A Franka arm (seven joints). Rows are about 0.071 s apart.
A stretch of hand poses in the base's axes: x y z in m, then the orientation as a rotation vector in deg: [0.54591 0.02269 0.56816 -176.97 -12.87 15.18]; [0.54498 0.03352 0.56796 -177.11 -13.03 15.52]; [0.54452 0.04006 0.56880 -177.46 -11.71 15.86]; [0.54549 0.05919 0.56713 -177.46 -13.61 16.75]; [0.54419 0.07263 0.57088 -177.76 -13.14 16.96]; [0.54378 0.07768 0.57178 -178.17 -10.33 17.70]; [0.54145 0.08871 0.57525 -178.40 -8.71 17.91]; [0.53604 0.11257 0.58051 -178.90 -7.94 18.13]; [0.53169 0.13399 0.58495 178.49 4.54 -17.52]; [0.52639 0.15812 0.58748 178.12 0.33 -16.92]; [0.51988 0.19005 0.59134 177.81 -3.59 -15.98]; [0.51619 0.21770 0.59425 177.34 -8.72 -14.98]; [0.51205 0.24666 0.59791 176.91 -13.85 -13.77]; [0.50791 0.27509 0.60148 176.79 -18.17 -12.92]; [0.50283 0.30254 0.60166 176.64 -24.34 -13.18]
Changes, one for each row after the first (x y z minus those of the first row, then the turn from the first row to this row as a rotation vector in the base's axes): [-0.00093 0.01083 -0.00020 -0.19 0.19 0.11]; [-0.00139 0.01737 0.00064 -0.56 0.39 -0.72]; [-0.00042 0.03650 -0.00103 -0.71 0.92 0.52]; [-0.00172 0.04994 0.00272 -1.02 1.02 0.24]; [-0.00213 0.05499 0.00362 -1.51 1.47 -1.53]; [-0.00446 0.06602 0.00709 -1.77 1.60 -2.56]; [-0.00987 0.08988 0.01235 -2.30 1.68 -3.02]; [-0.01422 0.11130 0.01679 -3.06 1.31 -5.12]; [-0.01952 0.13543 0.01932 -3.75 0.96 -7.77]; [-0.02603 0.16736 0.02318 -4.28 0.40 -10.26]; [-0.02972 0.19501 0.02609 -4.90 -0.19 -13.53]; [-0.03386 0.22397 0.02975 -5.33 -0.90 -16.83]; [-0.03800 0.25240 0.03332 -5.32 -1.38 -19.63]; [-0.04308 0.27985 0.03350 -5.07 -1.09 -23.61]
